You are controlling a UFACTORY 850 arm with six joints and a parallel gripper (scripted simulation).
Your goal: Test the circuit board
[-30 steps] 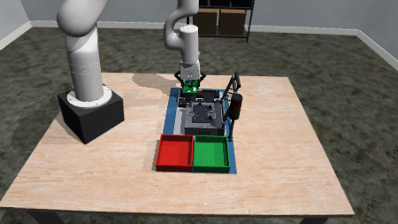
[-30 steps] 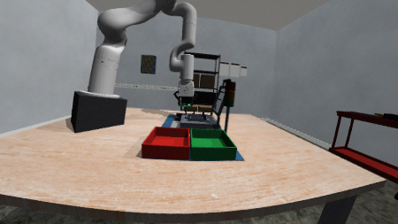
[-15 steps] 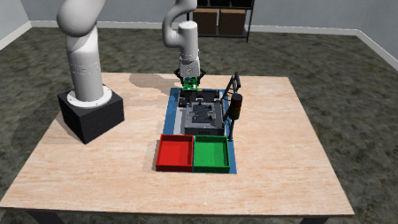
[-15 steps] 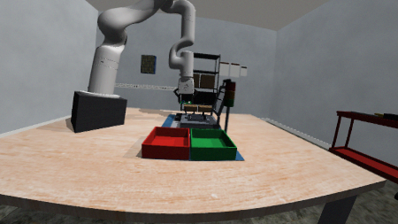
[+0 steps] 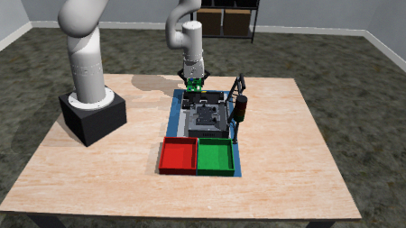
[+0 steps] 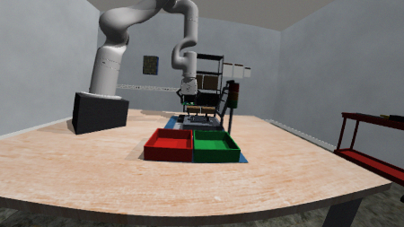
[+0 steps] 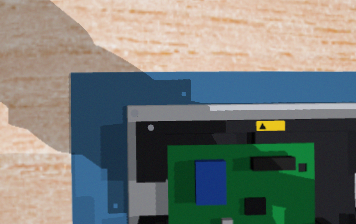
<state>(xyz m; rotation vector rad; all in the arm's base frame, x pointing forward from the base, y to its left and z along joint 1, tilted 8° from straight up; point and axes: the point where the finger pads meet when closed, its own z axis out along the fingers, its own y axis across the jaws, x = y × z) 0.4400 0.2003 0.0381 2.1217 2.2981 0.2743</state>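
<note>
Right now the green circuit board is right at my hand. Round my hand: dark nest: 80 mm ahead, 160 mm to the right, 50 mm below; clear lid: 200 mm ahead, 150 mm to the right, 60 mm above; red bin: 10 mm behind, 370 mm to the right, 110 mm below.
</note>
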